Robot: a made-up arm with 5 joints.
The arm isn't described. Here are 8 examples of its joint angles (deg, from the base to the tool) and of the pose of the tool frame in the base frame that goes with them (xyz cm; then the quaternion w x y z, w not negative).
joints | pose
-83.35 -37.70 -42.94 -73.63 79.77 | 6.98 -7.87 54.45 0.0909 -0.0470 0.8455 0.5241
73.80 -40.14 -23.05 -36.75 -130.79 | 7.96 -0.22 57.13 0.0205 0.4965 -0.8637 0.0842
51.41 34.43 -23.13 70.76 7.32 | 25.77 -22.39 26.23 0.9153 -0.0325 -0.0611 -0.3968
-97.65 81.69 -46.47 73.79 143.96 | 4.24 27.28 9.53 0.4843 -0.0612 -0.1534 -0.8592
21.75 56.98 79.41 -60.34 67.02 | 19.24 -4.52 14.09 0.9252 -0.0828 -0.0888 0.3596
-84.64 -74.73 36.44 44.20 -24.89 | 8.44 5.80 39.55 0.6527 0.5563 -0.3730 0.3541
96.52 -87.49 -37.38 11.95 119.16 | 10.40 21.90 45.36 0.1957 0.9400 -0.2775 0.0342
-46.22 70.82 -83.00 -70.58 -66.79 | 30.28 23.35 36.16 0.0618 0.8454 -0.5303 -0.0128
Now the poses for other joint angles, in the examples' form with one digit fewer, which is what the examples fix.
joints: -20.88 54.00 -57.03 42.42 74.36
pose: 41.7 12.9 27.1 0.625 -0.183 -0.386 0.653
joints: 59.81 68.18 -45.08 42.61 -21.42
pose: 25.0 -29.3 15.9 0.726 -0.064 -0.200 -0.654
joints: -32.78 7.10 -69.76 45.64 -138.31
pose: 25.9 11.6 52.7 0.348 0.803 -0.043 -0.482
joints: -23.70 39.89 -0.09 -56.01 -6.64
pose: 38.3 13.3 28.7 0.596 0.228 -0.767 0.075
